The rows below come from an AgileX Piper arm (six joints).
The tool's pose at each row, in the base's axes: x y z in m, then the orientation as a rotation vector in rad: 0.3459 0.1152 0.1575 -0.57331 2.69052 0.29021; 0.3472 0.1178 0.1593 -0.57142 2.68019 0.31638; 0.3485 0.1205 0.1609 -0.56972 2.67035 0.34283; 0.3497 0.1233 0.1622 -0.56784 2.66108 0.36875; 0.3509 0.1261 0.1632 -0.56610 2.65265 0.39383; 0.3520 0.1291 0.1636 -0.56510 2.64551 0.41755; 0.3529 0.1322 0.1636 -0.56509 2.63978 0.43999; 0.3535 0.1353 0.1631 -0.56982 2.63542 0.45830; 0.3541 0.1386 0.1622 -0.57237 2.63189 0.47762; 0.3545 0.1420 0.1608 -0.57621 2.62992 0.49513; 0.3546 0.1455 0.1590 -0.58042 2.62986 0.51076; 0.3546 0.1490 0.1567 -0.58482 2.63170 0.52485
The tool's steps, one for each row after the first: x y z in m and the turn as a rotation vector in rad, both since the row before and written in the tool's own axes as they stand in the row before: -0.0027 0.0020 -0.0005 -0.01695 -0.01168 0.00258; -0.0027 0.0021 -0.0002 -0.01734 -0.01097 0.00265; -0.0025 0.0022 0.0001 -0.01710 -0.01024 0.00287; -0.0024 0.0021 0.0004 -0.01670 -0.00918 0.00290; -0.0021 0.0022 0.0010 -0.01604 -0.00754 0.00258; -0.0018 0.0023 0.0014 -0.01547 -0.00575 0.00214; -0.0013 0.0023 0.0018 -0.01353 -0.00293 -0.00122; -0.0012 0.0024 0.0023 -0.01392 -0.00267 0.00062; -0.0008 0.0024 0.0027 -0.01297 -0.00072 -0.00005; -0.0004 0.0025 0.0030 -0.01180 0.00127 -0.00003; -0.0001 0.0024 0.0035 -0.01082 0.00316 0.00018
